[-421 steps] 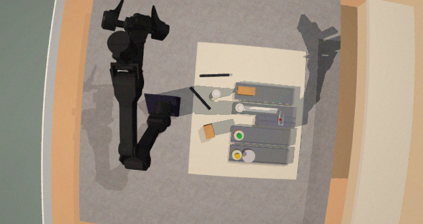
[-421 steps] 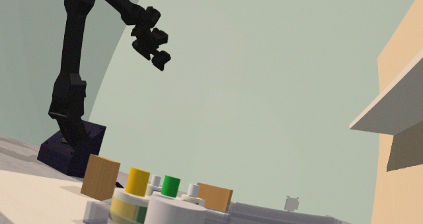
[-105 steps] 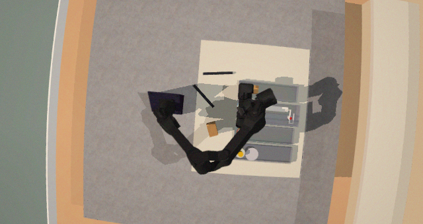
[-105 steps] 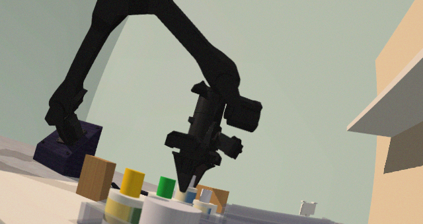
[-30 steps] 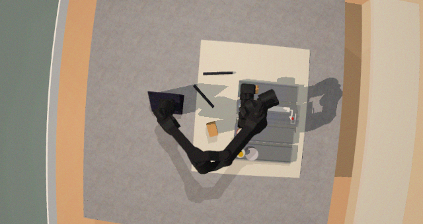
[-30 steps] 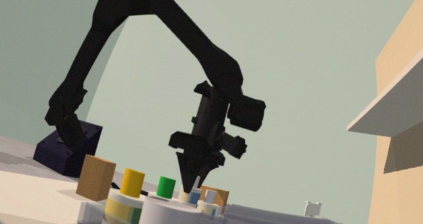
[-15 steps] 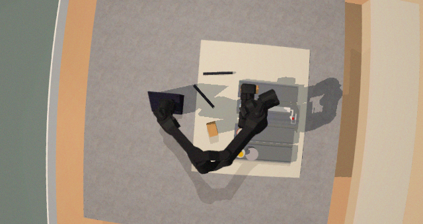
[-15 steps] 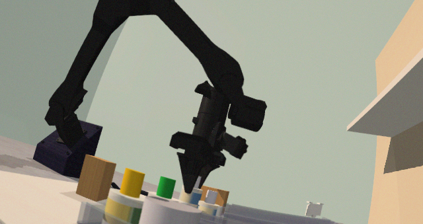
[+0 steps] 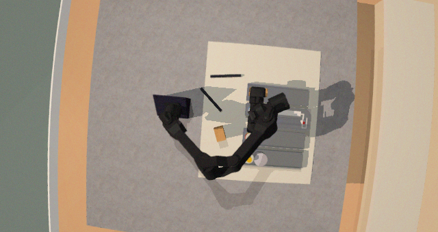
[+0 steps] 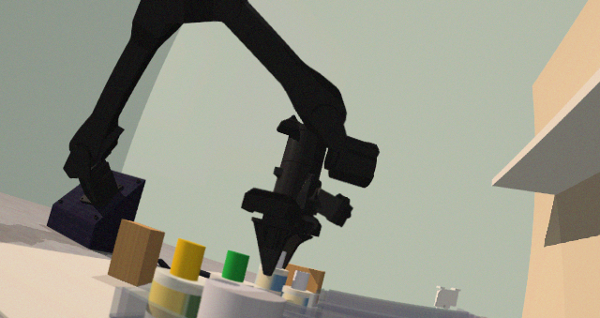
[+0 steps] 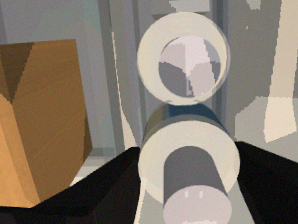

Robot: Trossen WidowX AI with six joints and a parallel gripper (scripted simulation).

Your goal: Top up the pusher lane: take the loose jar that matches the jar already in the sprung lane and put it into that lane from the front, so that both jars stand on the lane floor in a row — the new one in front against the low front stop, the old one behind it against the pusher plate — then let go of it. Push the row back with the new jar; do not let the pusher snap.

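Now: gripper tip 14 cm short of the sprung lane, 4 cm to the left of it and 3 cm above it. Round my gripper tip: wooden block (15 cm behind, 11 cm to the right, 2 cm below); white pusher plate (15 cm ahead, 4 cm to the right).
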